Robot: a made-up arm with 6 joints. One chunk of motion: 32 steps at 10 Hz.
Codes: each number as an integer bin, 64 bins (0 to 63) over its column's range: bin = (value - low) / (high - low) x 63, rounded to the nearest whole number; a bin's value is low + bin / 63 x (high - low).
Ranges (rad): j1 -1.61..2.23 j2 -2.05..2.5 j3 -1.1..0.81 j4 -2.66..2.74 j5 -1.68..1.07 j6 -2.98..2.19
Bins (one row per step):
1: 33 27 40 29 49 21
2: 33 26 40 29 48 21
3: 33 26 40 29 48 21
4: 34 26 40 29 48 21
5: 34 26 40 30 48 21
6: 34 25 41 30 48 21
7: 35 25 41 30 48 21
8: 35 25 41 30 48 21
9: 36 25 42 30 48 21
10: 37 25 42 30 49 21
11: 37 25 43 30 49 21
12: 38 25 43 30 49 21
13: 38 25 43 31 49 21
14: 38 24 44 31 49 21
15: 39 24 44 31 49 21
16: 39 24 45 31 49 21
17: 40 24 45 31 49 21
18: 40 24 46 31 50 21
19: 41 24 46 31 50 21
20: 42 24 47 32 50 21
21: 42 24 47 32 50 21
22: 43 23 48 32 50 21
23: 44 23 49 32 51 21
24: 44 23 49 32 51 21
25: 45 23 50 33 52 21
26: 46 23 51 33 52 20
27: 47 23 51 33 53 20
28: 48 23 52 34 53 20
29: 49 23 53 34 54 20
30: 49 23 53 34 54 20
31: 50 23 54 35 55 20
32: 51 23 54 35 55 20
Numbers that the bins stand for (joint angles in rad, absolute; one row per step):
1: 0.4014 -0.1000 0.1127 -0.1743 0.4589 -1.2567
2: 0.4014 -0.1722 0.1127 -0.1743 0.4152 -1.2567
3: 0.4014 -0.1722 0.1127 -0.1743 0.4152 -1.2567
4: 0.4624 -0.1722 0.1127 -0.1743 0.4152 -1.2567
5: 0.4624 -0.1722 0.1127 -0.0886 0.4152 -1.2567
6: 0.4624 -0.2444 0.1430 -0.0886 0.4152 -1.2567
7: 0.5233 -0.2444 0.1430 -0.0886 0.4152 -1.2567
8: 0.5233 -0.2444 0.1430 -0.0886 0.4152 -1.2567
9: 0.5843 -0.2444 0.1733 -0.0886 0.4152 -1.2567
10: 0.6452 -0.2444 0.1733 -0.0886 0.4589 -1.2567
11: 0.6452 -0.2444 0.2037 -0.0886 0.4589 -1.2567
12: 0.7062 -0.2444 0.2037 -0.0886 0.4589 -1.2567
13: 0.7062 -0.2444 0.2037 -0.0029 0.4589 -1.2567
14: 0.7062 -0.3167 0.2340 -0.0029 0.4589 -1.2567
15: 0.7671 -0.3167 0.2340 -0.0029 0.4589 -1.2567
16: 0.7671 -0.3167 0.2643 -0.0029 0.4589 -1.2567
17: 0.8281 -0.3167 0.2643 -0.0029 0.4589 -1.2567
18: 0.8281 -0.3167 0.2946 -0.0029 0.5025 -1.2567
19: 0.8890 -0.3167 0.2946 -0.0029 0.5025 -1.2567
20: 0.9500 -0.3167 0.3249 0.0829 0.5025 -1.2567
21: 0.9500 -0.3167 0.3249 0.0829 0.5025 -1.2567
22: 1.0110 -0.3889 0.3552 0.0829 0.5025 -1.2567
23: 1.0719 -0.3889 0.3856 0.0829 0.5462 -1.2567
24: 1.0719 -0.3889 0.3856 0.0829 0.5462 -1.2567
25: 1.1329 -0.3889 0.4159 0.1686 0.5898 -1.2567
26: 1.1938 -0.3889 0.4462 0.1686 0.5898 -1.3387
27: 1.2548 -0.3889 0.4462 0.1686 0.6335 -1.3387
28: 1.3157 -0.3889 0.4765 0.2543 0.6335 -1.3387
29: 1.3767 -0.3889 0.5068 0.2543 0.6771 -1.3387
30: 1.3767 -0.3889 0.5068 0.2543 0.6771 -1.3387
31: 1.4376 -0.3889 0.5371 0.3400 0.7208 -1.3387
32: 1.4986 -0.3889 0.5371 0.3400 0.7208 -1.3387

